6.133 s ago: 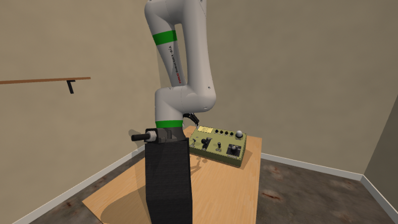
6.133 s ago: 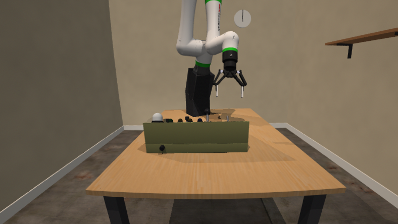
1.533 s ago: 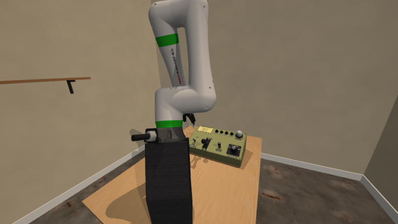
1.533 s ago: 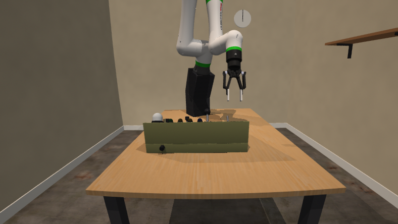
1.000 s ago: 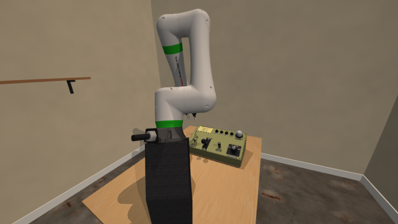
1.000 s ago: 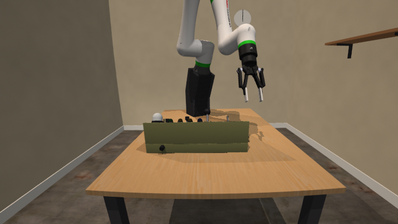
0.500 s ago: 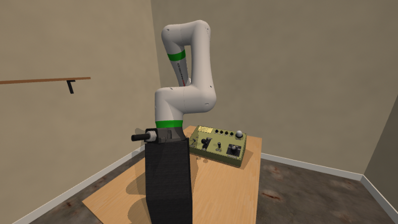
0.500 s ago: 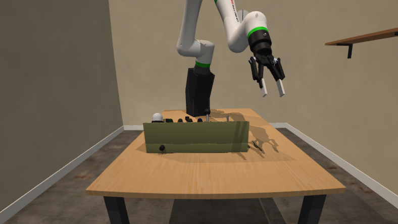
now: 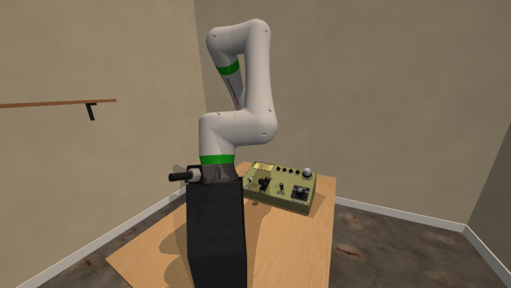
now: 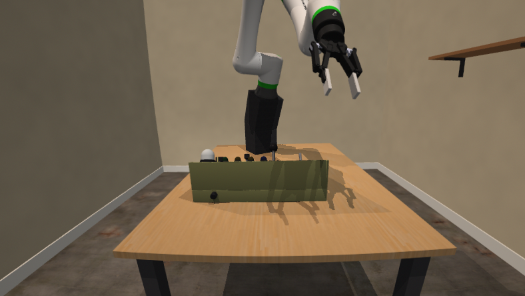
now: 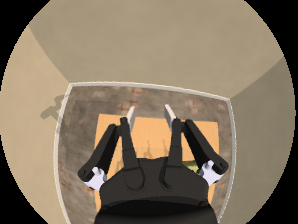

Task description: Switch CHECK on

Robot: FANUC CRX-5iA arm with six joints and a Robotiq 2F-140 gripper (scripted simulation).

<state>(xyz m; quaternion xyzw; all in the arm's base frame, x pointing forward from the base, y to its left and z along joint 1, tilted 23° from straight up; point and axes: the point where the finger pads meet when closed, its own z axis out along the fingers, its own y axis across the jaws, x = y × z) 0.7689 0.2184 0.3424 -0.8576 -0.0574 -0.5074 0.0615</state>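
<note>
Right now the toggle is 36 cm behind my hand, 30 cm below it and 8 cm to the right of it. Also, from my hand: black lever: 37 cm behind, 29 cm below, 21 cm to the right; console: 32 cm below, 30 cm behind, 26 cm to the right.
</note>
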